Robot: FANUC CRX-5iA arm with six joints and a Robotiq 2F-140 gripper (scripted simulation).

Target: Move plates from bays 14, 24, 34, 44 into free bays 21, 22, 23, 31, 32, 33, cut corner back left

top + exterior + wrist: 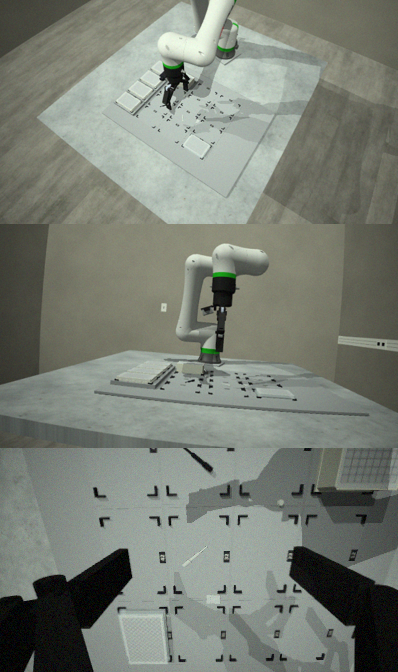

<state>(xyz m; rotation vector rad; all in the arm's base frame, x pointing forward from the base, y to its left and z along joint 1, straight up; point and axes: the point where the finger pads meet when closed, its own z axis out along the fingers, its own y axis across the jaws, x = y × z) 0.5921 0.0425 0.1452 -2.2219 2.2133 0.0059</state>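
Now: hand 1 cm short of the thin black stick, 10 cm to the left of it and 14 cm above it. Round my hand: sealed deep-well block (20 cm behind, 12 cm to the right, 12 cm below); then plate (12 cm ahead, 21 cm to the left, 14 cm below); then white tip (2 cm ahead, 4 cm to the left, 14 cm below).
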